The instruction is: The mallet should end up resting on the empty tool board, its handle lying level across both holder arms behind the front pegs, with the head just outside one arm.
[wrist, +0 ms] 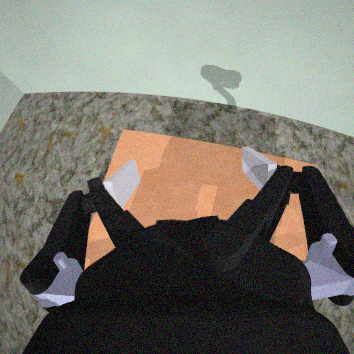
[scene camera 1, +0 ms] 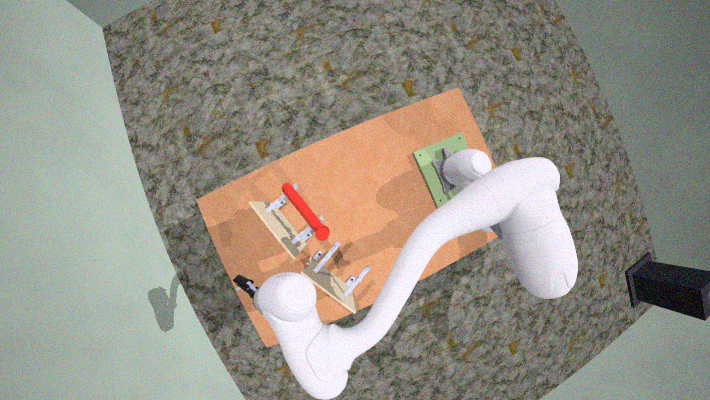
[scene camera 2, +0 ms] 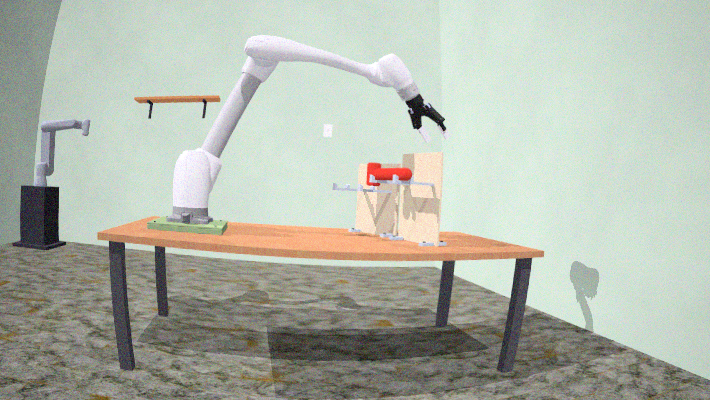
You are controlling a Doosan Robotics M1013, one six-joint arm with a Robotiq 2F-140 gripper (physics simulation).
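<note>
The red mallet (scene camera 1: 304,211) (scene camera 2: 392,174) lies about level across both holder arms of one tan board (scene camera 1: 265,215) (scene camera 2: 425,232). Its head is at the end toward the other board, just outside one arm. Small pegs show beside the handle on the arms' outer side. The other tan tool board (scene camera 1: 341,299) (scene camera 2: 366,215) is empty, and its two bare arms (scene camera 1: 327,257) (scene camera 2: 350,188) stick out. My gripper (scene camera 1: 244,286) (scene camera 2: 435,134) (wrist: 188,164) is wide open and empty, above board height and toward the table's end behind the boards. The robot's wrist partly hides it in scene camera 1.
Both boards stand upright on the orange table (scene camera 1: 360,155) (scene camera 2: 300,246) (wrist: 185,170), close together. The arm base sits on a green plate (scene camera 1: 426,162) (scene camera 2: 187,228) at the table's other end. A wall shelf (scene camera 2: 177,99) and a second small arm on a black pedestal (scene camera 2: 39,215) are farther away.
</note>
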